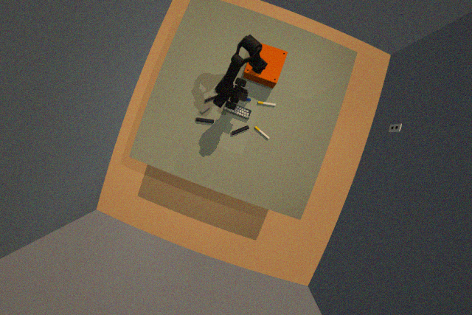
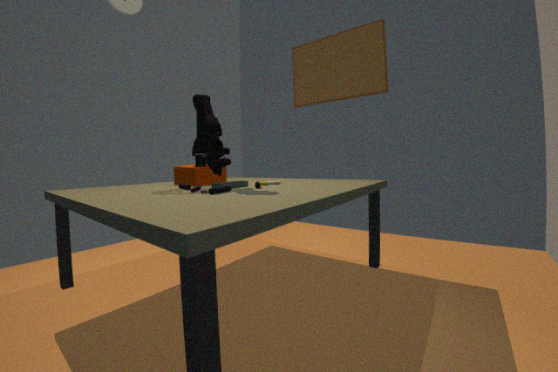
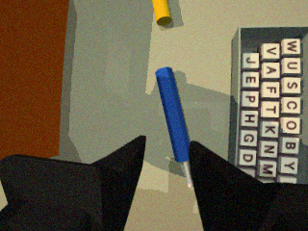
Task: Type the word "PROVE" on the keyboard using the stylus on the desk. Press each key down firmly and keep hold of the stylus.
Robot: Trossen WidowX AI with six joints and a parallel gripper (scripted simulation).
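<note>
My gripper tip is now 1 cm short of the blue stylus, 1 cm to the left of it and 5 cm above it. From my gripper tip the other things lie so: grey stylus tip 2 cm ahead, 4 cm to the right, 5 cm below; then grey block 18 cm ahead, 17 cm to the right, 5 cm below; then blue-capped black pen 6 cm ahead, 14 cm to the right, 5 cm below.
</note>
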